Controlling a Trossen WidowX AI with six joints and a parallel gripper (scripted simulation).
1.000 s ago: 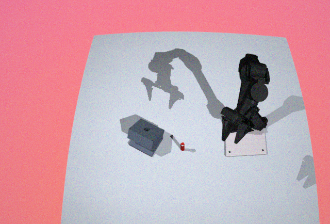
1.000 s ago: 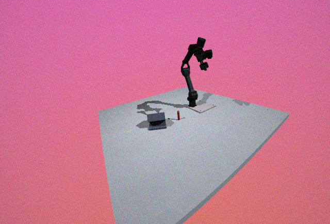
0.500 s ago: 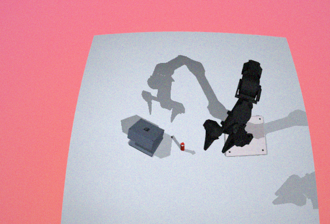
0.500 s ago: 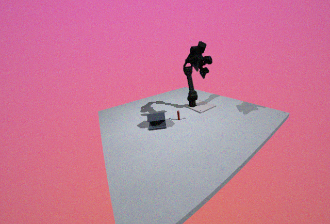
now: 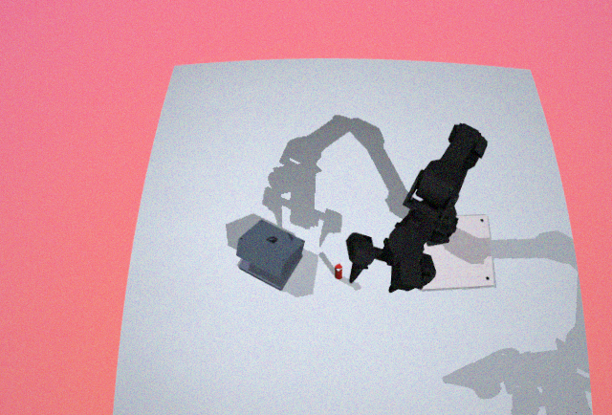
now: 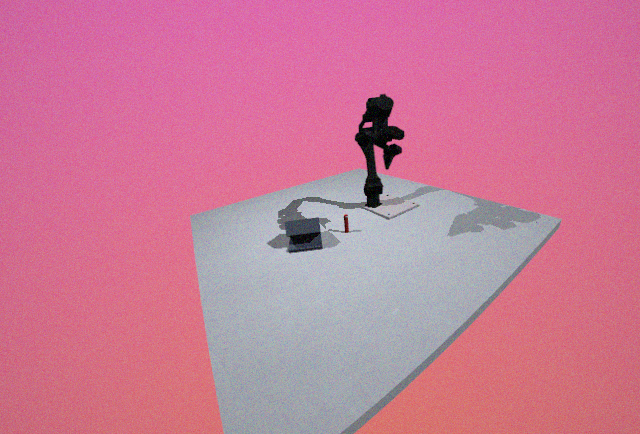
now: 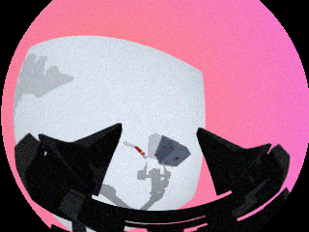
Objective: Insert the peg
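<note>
The peg lies 4 cm ahead of my gripper tip, 14 cm to the right of it and 24 cm below it. Also, from my gripper tip: sloped panel 20 cm ahead, 22 cm to the right, 23 cm below.
</note>
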